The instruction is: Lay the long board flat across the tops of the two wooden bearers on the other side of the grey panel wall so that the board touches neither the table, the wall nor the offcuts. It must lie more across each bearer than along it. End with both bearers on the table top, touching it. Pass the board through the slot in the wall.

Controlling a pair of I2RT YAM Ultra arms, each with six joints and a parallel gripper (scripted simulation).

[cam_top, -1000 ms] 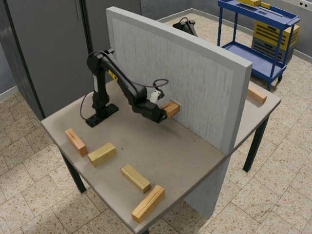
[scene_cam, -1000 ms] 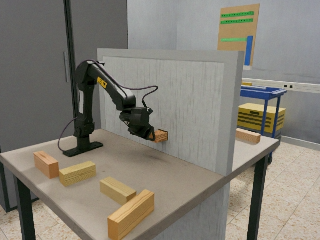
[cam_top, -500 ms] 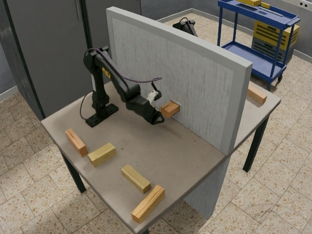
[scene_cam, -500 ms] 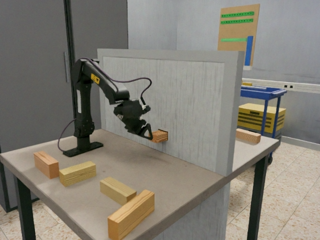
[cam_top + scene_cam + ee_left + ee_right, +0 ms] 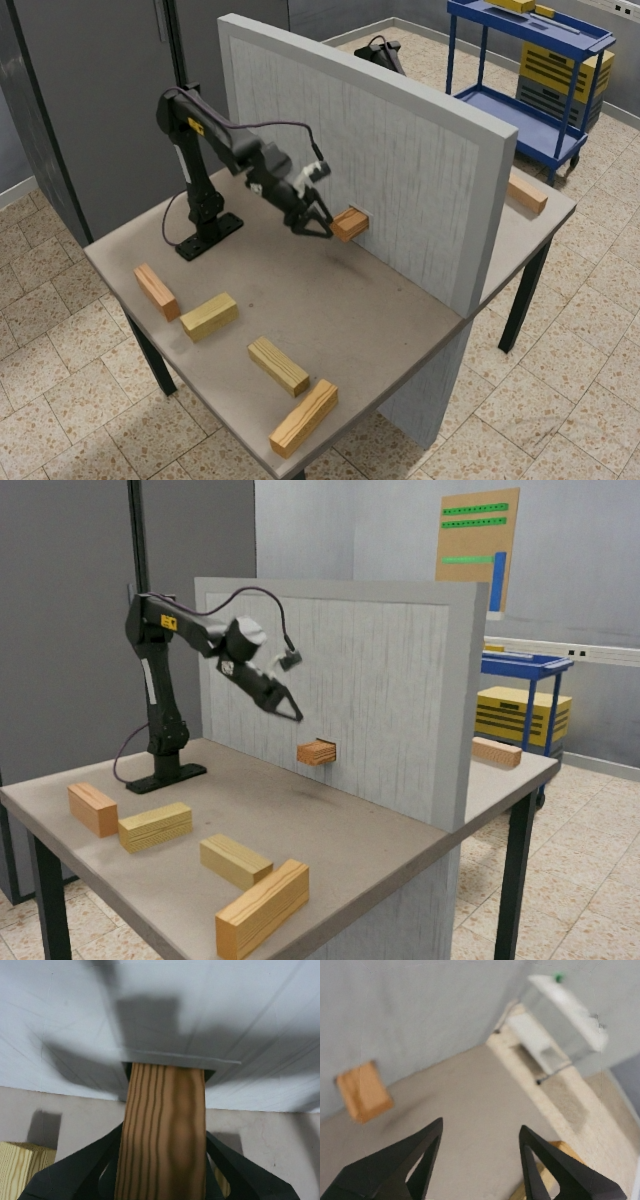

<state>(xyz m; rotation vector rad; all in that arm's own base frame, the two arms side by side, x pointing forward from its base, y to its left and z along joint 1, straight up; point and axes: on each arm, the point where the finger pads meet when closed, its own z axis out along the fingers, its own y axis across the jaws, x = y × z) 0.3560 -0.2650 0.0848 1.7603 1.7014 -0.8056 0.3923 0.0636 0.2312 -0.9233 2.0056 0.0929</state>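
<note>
Now: left hand right at the long board. Round my left hand: yellow bearer (18 cm ahead, 14 cm to the left, 6 cm below).
</note>
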